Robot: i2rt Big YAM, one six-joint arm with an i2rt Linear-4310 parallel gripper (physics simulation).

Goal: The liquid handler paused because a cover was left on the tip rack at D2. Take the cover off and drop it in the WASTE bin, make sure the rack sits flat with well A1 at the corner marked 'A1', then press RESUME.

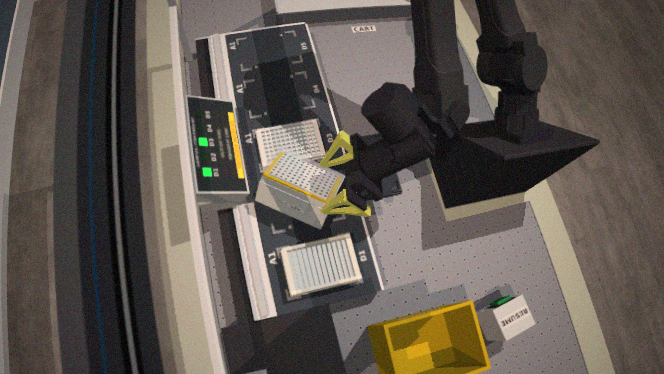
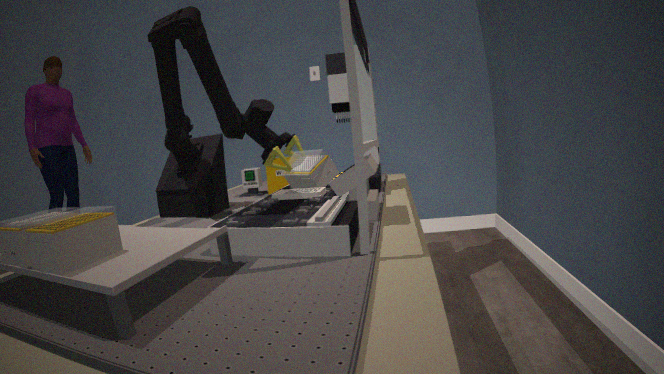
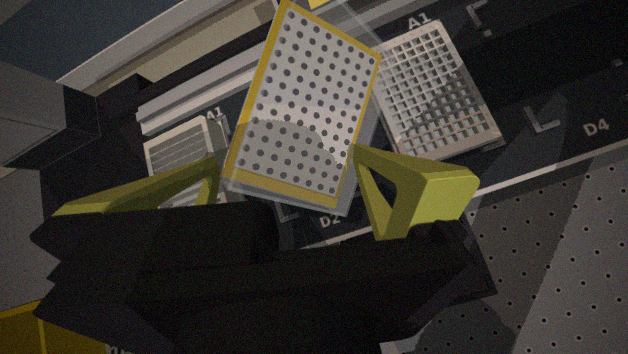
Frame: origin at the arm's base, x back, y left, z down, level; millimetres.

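Where they show: gripper, fingertip midpoint: (image 1: pixel 322 188) (image 2: pixel 298 164) (image 3: pixel 286 157); arm's base, link origin: (image 1: pixel 515 134) (image 2: pixel 190 159).
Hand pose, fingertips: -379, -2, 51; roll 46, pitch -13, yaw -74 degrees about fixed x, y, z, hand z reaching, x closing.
Each offset is from my fingertips to the top centre of the thing, as dx, dy, dz. "pt": to the spot under its first point.
The tip rack @(-20, -33, -41) (image 1: pixel 288 203) (image 2: pixel 310 166) (image 3: pixel 303 101), grey with a yellow rim and dotted top, sits askew and tipped over slot D2, not flat in its corner marks. A clear cover @(pt +28, +6, -15) (image 3: pixel 285 199) (image 1: pixel 304 174) lies on top of it, slightly shifted. My gripper (image 1: pixel 321 188) (image 2: pixel 283 156) (image 3: pixel 286 157) is open, with one yellow finger on each side of the rack's near end. I cannot tell whether the fingers touch it. The yellow WASTE bin @(+106, +313, -10) (image 1: pixel 468 325) (image 2: pixel 273 180) stands at the deck's near end. The RESUME button @(+271, +288, +30) (image 1: pixel 500 300) (image 2: pixel 250 175) is beside it.
A well plate @(-24, -128, +58) (image 1: pixel 290 139) (image 3: pixel 433 88) fills D3 and a ribbed reservoir @(-32, +120, +41) (image 1: pixel 320 265) (image 3: pixel 175 145) fills D1, close on either side of the rack. A status panel @(pt -165, -130, +4) (image 1: pixel 215 144) and the gantry post @(pt -197, -452, -63) (image 2: pixel 355 139) stand behind. A person (image 2: pixel 50 130) stands beyond the cart @(+261, -609, +59) (image 2: pixel 138 251).
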